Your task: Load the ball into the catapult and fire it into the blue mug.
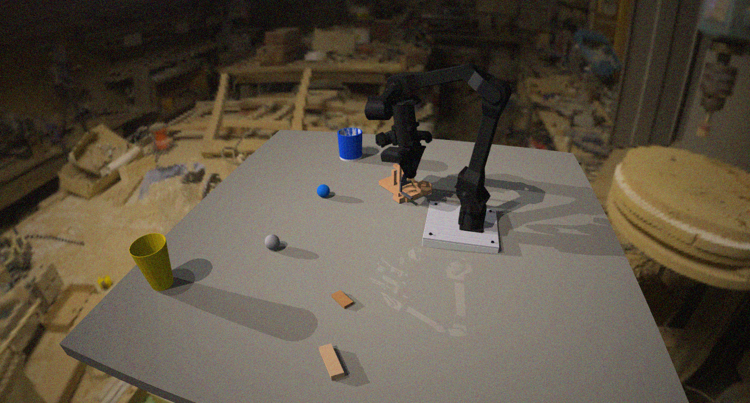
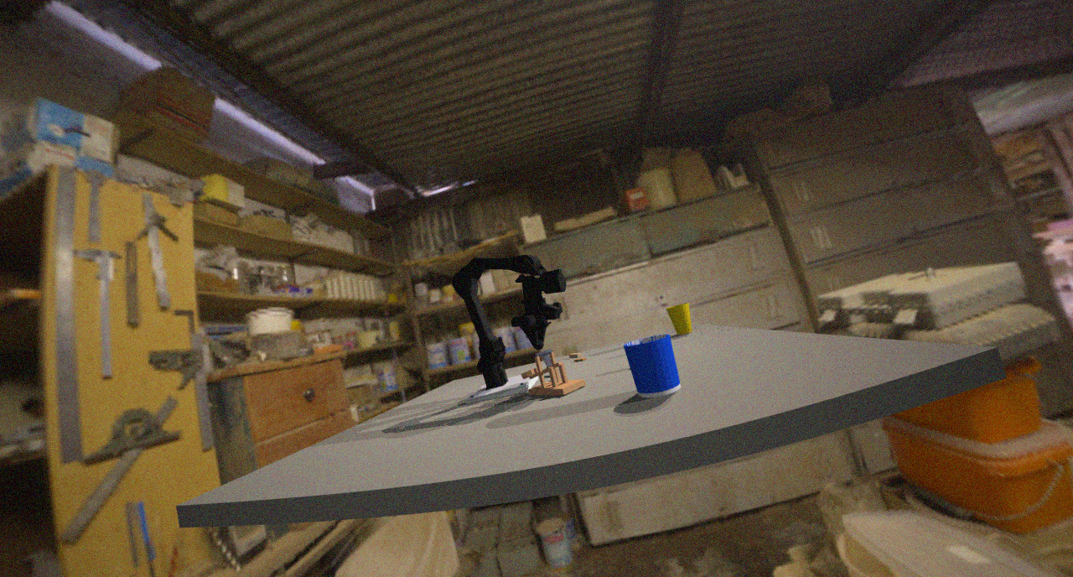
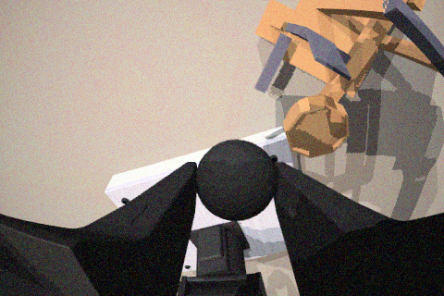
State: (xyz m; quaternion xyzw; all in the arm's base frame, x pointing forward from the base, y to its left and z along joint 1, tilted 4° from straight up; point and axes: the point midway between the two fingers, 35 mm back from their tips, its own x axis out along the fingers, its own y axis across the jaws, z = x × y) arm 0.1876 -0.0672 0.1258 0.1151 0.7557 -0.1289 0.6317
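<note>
The wooden catapult is 8 cm to the right of my gripper tip, 6 cm below it and 2 cm ahead of it. Also, from my gripper tip: blue ball: 27 cm ahead, 10 cm below, 4 cm to the right; grey ball: 32 cm ahead, 25 cm to the left, 10 cm below; black ball: 1 cm above.
</note>
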